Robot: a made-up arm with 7 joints. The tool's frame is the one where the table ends. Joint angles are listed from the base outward.
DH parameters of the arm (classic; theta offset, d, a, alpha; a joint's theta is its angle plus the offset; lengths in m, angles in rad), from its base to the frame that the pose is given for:
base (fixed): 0 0 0 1.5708
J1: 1.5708 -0.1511 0 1.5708
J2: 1.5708 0 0 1.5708
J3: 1.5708 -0.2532 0 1.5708
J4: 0 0 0 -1.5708
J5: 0 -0.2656 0 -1.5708
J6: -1.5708 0 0 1.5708
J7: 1.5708 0 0 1.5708
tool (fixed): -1.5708 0 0 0
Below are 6 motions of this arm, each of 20 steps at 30 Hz.
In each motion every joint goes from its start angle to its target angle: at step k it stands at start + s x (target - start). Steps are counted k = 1, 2, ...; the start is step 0. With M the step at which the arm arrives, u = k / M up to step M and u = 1 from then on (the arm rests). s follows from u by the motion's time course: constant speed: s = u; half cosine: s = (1 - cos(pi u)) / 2; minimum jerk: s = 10 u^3 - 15 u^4 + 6 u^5.
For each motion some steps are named. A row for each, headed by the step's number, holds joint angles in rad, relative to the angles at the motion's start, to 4 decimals.
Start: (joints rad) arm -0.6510 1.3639 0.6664 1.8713 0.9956 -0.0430 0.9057
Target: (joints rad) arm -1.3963 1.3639 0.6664 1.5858 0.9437 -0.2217 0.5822
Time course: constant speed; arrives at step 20
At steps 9, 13, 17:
9: -0.3354 0.0000 0.0000 -0.1285 -0.0234 -0.0804 -0.1456
13: -0.4844 0.0000 0.0000 -0.1856 -0.0337 -0.1162 -0.2103
17: -0.6335 0.0000 0.0000 -0.2427 -0.0441 -0.1519 -0.2750

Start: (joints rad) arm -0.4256 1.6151 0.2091 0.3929 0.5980 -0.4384 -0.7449
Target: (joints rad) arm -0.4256 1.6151 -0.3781 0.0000 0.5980 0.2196 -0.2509
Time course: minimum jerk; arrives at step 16
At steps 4, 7, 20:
4: 0.0000 0.0000 -0.0608 -0.0407 0.0000 0.0681 0.0511
7: 0.0000 0.0000 -0.2255 -0.1509 0.0000 0.2527 0.1897
20: 0.0000 0.0000 -0.5872 -0.3929 0.0000 0.6580 0.4940

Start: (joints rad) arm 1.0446 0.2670 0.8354 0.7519 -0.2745 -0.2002 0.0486
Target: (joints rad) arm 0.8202 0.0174 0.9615 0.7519 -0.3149 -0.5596 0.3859
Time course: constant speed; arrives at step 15
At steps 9, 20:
9: -0.1346 -0.1498 0.0757 0.0000 -0.0242 -0.2156 0.2024
20: -0.2244 -0.2496 0.1261 0.0000 -0.0404 -0.3594 0.3373

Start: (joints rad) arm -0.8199 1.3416 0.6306 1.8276 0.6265 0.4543 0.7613
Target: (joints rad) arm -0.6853 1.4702 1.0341 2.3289 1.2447 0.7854 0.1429
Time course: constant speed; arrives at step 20
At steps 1, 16, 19, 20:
1: 0.0067 0.0064 0.0202 0.0251 0.0309 0.0166 -0.0309
16: 0.1077 0.1029 0.3228 0.4010 0.4946 0.2649 -0.4947
19: 0.1279 0.1222 0.3833 0.4762 0.5873 0.3145 -0.5875
20: 0.1346 0.1286 0.4035 0.5013 0.6182 0.3311 -0.6184

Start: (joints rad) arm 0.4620 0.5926 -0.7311 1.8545 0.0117 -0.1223 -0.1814
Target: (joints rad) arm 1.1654 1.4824 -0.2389 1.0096 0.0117 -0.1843 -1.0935
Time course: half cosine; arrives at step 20
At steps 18, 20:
18: 0.6862 0.8680 0.4802 -0.8242 0.0000 -0.0605 -0.8898
20: 0.7034 0.8898 0.4922 -0.8449 0.0000 -0.0620 -0.9121

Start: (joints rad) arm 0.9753 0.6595 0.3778 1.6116 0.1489 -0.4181 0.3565
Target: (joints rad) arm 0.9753 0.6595 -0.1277 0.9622 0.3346 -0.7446 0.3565
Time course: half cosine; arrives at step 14
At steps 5, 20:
5: 0.0000 0.0000 -0.1431 -0.1838 0.0526 -0.0924 0.0000
20: 0.0000 0.0000 -0.5055 -0.6494 0.1857 -0.3265 0.0000

